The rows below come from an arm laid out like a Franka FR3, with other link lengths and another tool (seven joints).
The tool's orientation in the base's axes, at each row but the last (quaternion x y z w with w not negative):
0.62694 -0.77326 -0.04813 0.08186
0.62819 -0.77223 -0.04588 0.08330
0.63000 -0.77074 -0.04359 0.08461
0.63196 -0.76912 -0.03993 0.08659
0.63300 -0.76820 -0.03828 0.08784
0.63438 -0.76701 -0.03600 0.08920
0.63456 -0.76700 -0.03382 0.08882
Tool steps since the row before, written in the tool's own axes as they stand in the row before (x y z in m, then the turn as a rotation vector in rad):
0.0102 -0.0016 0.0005 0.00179 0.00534 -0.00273
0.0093 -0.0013 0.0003 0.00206 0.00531 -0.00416
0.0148 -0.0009 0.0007 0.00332 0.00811 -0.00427
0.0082 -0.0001 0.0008 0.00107 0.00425 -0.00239
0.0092 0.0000 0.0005 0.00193 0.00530 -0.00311
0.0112 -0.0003 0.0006 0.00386 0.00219 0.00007
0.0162 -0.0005 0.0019 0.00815 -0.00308 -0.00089
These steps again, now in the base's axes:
-0.0006 -0.0103 -0.0001 -0.00498 -0.00056 0.00374
-0.0006 -0.0094 0.0001 -0.00474 -0.00078 0.00516
-0.0021 -0.0147 0.0003 -0.00766 -0.00144 0.00585
-0.0016 -0.0081 -0.0001 -0.00386 -0.00009 0.00316
-0.0018 -0.0090 0.0003 -0.00490 -0.00069 0.00412
-0.0018 -0.0111 0.0004 -0.00282 -0.00336 0.00065
-0.0028 -0.0161 -0.0004 0.00168 -0.00852 0.00113

